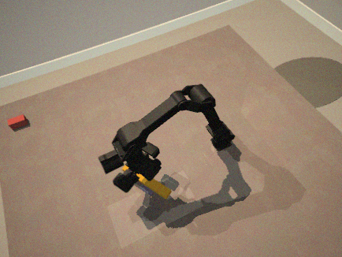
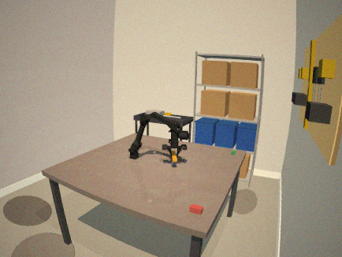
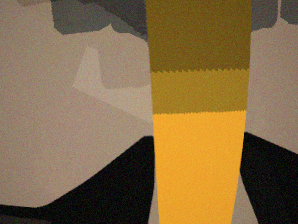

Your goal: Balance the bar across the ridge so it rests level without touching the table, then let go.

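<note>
My gripper tip is now 20 mm to the right of the yellow bar and 10 mm past it. Also, from my gripper tip: red block 520 mm to the right, 380 mm ahead, 50 mm below; small green block 480 mm to the left, 380 mm ahead, 50 mm below.
</note>
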